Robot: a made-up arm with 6 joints.
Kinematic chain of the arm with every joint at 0, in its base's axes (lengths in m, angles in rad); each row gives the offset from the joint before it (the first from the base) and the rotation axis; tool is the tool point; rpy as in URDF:
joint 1: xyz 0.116 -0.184 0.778 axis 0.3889 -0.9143 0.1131
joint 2: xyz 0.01 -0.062 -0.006 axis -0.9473 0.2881 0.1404
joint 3: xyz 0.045 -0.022 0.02 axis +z
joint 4: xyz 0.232 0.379 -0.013 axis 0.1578 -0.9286 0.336
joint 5: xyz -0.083 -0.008 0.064 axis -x
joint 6: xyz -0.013 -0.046 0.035 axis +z
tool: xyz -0.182 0.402 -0.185 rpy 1.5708 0 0
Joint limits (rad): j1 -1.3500..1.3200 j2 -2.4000..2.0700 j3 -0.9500..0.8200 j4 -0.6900..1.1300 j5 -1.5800..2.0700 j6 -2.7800..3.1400
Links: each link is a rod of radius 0.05 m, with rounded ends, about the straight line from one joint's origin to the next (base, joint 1, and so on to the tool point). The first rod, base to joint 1, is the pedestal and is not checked.
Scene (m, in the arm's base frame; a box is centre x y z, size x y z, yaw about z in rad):
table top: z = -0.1
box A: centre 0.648 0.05 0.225 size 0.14 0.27 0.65 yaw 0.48
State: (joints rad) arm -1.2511 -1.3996 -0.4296 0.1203 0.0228 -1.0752
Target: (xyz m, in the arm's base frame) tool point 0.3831 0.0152 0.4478
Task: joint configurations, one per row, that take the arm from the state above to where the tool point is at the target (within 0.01 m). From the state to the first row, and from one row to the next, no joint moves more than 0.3 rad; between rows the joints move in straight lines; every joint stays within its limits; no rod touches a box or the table.
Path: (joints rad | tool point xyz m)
1: -1.2798 -1.2167 -0.4832 -0.0531 0.2582 -0.9837 | 0.7461 -0.2845 0.3145
2: -1.3084 -1.0338 -0.5368 -0.2266 0.4936 -0.8922 | 0.5642 -0.2068 0.2090
3: -1.3371 -0.8509 -0.5904 -0.4000 0.7291 -0.8007 | 0.3650 -0.1585 0.1887
4: -1.3307 -1.0242 -0.3829 -0.4379 0.9283 -0.7404 | 0.3877 -0.0459 0.3111
5: -1.3242 -1.1976 -0.1753 -0.4757 1.1275 -0.6801 | 0.3831 0.0152 0.4478

